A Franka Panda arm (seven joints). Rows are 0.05 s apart.
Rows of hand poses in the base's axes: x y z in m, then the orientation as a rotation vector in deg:
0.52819, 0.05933, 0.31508, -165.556, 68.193, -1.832
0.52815, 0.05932, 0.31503, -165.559, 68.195, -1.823
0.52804, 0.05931, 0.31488, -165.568, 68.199, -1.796
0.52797, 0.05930, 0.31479, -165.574, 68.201, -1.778
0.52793, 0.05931, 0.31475, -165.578, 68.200, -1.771
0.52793, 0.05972, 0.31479, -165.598, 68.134, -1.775
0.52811, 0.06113, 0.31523, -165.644, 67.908, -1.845
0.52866, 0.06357, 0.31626, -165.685, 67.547, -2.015
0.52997, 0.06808, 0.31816, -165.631, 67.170, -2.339
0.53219, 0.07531, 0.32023, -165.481, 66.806, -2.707
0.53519, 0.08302, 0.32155, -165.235, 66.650, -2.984
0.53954, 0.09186, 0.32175, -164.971, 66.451, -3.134
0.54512, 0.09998, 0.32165, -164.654, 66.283, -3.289
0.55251, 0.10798, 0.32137, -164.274, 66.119, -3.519
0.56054, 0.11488, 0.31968, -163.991, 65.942, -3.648
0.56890, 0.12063, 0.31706, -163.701, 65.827, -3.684
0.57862, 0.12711, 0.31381, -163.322, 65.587, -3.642
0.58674, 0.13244, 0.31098, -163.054, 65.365, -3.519
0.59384, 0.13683, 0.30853, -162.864, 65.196, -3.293
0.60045, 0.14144, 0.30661, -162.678, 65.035, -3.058
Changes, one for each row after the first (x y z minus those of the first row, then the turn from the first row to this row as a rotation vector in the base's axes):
-0.00004, -0.00001, -0.00005, -0.001, 0.007, 0.000
-0.00015, -0.00002, -0.00020, -0.003, 0.026, -0.001
-0.00022, -0.00003, -0.00029, -0.004, 0.039, 0.000
-0.00026, -0.00002, -0.00033, -0.006, 0.045, 0.001
-0.00026, 0.00039, -0.00029, -0.001, 0.040, 0.045
-0.00008, 0.00180, 0.00015, 0.019, -0.019, 0.190
0.00047, 0.00424, 0.00118, 0.064, -0.158, 0.414
0.00178, 0.00875, 0.00308, 0.156, -0.423, 0.625
0.00400, 0.01598, 0.00515, 0.313, -0.748, 0.806
0.00700, 0.02369, 0.00647, 0.504, -1.022, 0.841
0.01135, 0.03253, 0.00667, 0.758, -1.236, 0.899
0.01693, 0.04065, 0.00657, 1.046, -1.467, 0.926
0.02432, 0.04865, 0.00629, 1.365, -1.765, 0.935
0.03235, 0.05555, 0.00460, 1.633, -1.970, 0.976
0.04071, 0.06130, 0.00198, 1.910, -2.114, 0.978
0.05043, 0.06778, -0.00127, 2.326, -2.263, 1.035
0.05855, 0.07311, -0.00410, 2.663, -2.320, 1.108
0.06565, 0.07750, -0.00655, 2.942, -2.280, 1.168
0.07226, 0.08211, -0.00847, 3.218, -2.230, 1.224

